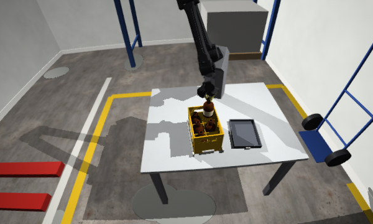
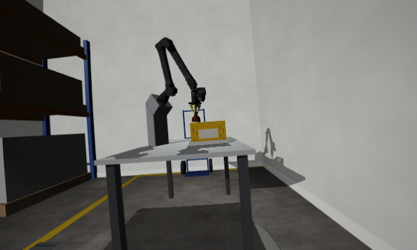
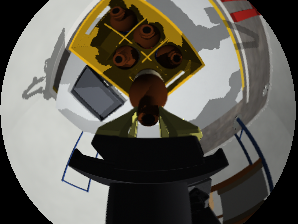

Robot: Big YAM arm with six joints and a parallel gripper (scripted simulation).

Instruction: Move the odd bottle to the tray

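My gripper is now 6 cm above the brown bottle. Round my hand: dark tray (25 cm below, 20 cm to the left, 19 cm ahead); then crate (18 cm below, 7 cm to the right, 7 cm ahead).
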